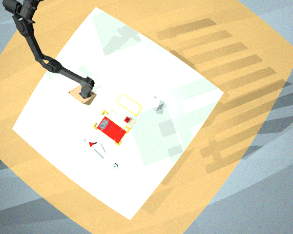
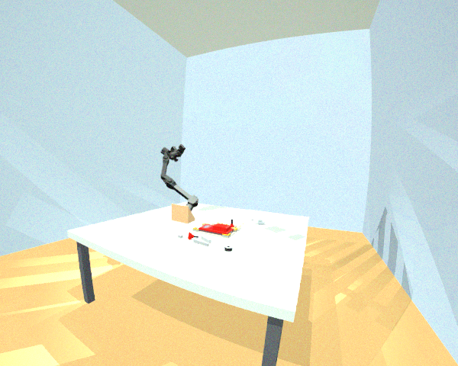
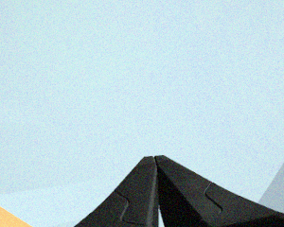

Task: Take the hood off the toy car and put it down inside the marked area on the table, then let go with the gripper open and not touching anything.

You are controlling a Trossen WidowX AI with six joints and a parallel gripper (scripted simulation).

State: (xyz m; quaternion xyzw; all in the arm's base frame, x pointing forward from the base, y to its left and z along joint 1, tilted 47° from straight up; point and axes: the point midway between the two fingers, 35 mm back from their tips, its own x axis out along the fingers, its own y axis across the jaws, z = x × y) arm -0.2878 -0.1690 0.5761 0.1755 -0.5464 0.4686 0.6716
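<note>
My gripper tip is 72 cm short of the red hood, 51 cm above it and 39 cm to the left of it. From my gripper tip the other things lie so: wheel 89 cm ahead, 59 cm to the right, 54 cm below.
</note>
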